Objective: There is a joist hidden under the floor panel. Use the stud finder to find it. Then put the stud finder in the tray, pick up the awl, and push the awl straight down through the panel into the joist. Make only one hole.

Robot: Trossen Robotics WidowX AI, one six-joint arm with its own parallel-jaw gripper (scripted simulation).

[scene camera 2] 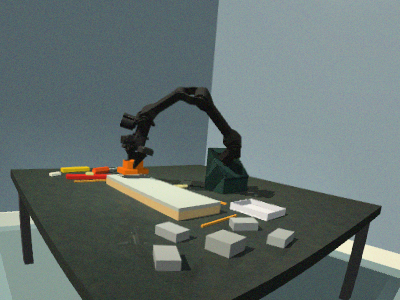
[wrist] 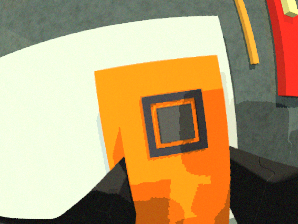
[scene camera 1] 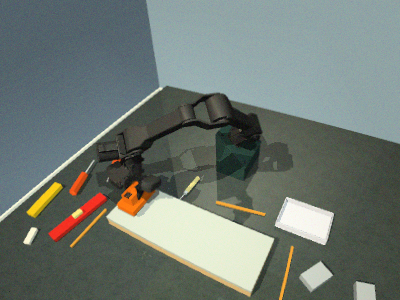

Labels:
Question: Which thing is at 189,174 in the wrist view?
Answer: An orange stud finder.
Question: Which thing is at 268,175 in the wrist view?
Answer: My gripper.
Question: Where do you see a red level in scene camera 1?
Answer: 57,233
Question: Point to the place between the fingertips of my gripper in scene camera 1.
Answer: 134,196

